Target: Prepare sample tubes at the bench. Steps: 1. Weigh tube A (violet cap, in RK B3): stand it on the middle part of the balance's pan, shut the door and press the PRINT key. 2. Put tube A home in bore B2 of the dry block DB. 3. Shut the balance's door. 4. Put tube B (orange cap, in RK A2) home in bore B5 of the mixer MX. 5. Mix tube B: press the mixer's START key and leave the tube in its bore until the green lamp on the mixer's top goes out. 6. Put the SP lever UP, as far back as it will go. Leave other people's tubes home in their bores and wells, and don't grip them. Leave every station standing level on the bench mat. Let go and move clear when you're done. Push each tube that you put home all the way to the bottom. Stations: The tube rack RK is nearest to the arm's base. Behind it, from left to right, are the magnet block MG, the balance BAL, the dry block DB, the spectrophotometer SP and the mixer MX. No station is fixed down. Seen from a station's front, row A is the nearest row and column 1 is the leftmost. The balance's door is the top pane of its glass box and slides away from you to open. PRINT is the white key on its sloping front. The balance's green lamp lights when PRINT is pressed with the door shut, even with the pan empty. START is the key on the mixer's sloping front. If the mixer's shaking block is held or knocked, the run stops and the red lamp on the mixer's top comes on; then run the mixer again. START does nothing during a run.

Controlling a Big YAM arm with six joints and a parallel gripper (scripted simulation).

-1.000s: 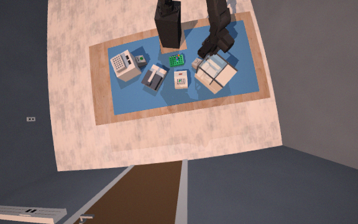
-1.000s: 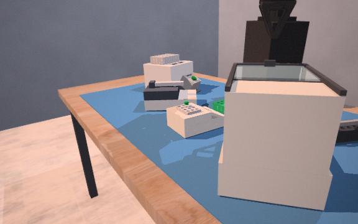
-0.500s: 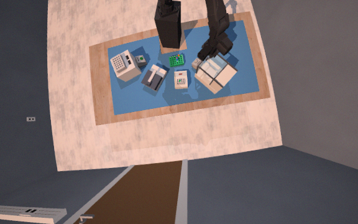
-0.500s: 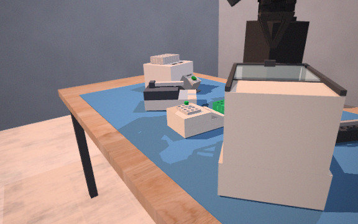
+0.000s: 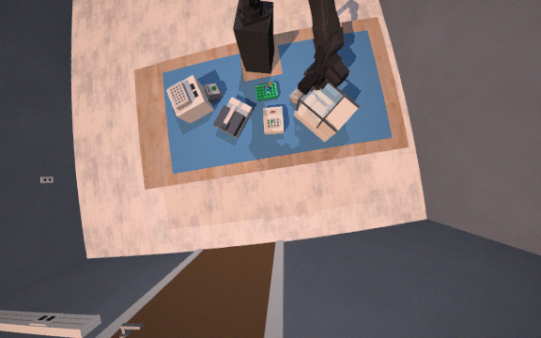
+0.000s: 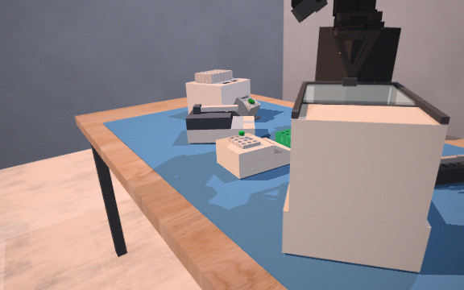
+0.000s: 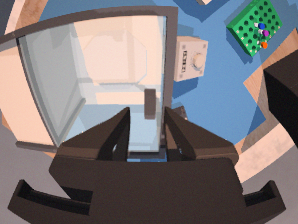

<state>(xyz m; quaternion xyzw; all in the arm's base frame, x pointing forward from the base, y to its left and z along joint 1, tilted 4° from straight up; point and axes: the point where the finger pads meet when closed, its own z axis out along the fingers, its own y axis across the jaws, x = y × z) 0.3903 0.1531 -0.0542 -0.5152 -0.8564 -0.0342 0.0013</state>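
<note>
My hand is 20 mm short of the balance door, 10 mm to the right of it and 30 mm above it. Also, from my hand: dry block: 10 mm ahead, 220 mm to the right, 200 mm below; then blue-capped tube: 160 mm behind, 190 mm to the right, 210 mm below; then magnet block: 180 mm behind, 140 mm to the left, 210 mm below.
</note>
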